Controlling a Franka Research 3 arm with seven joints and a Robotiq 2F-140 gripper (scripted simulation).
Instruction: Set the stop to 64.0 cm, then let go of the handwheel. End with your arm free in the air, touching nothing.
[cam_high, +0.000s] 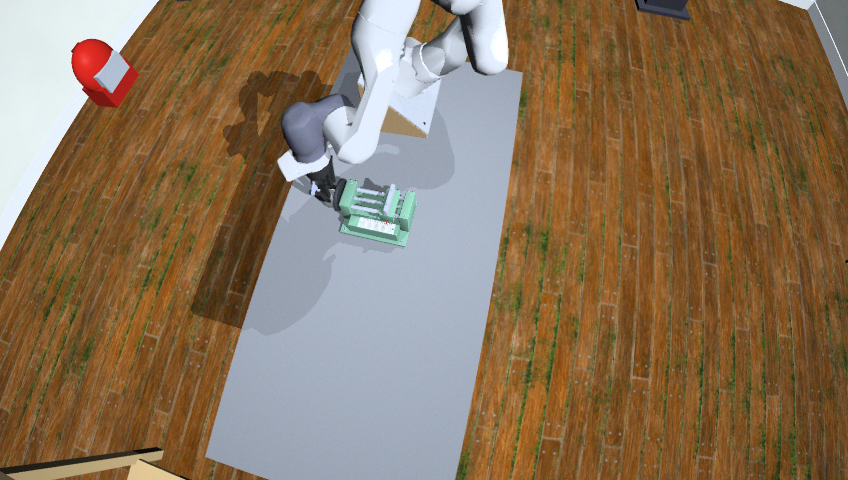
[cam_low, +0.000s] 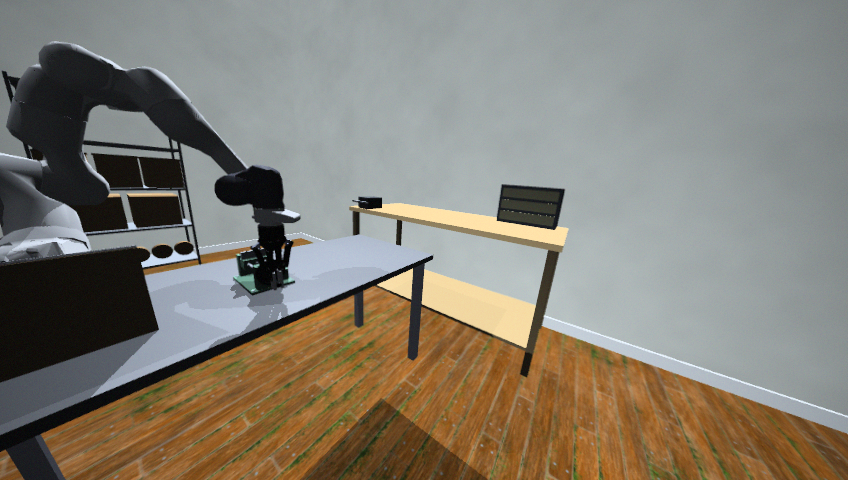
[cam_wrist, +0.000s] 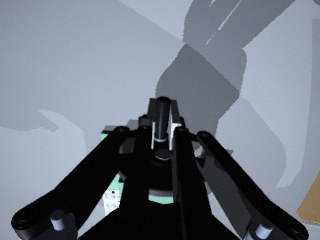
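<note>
Right now the dark handwheel is 20 mm to the left of my hand and 10 mm below it. Also, from my hand: stop carriage: 30 mm ahead, 180 mm to the left, 30 mm above.
</note>
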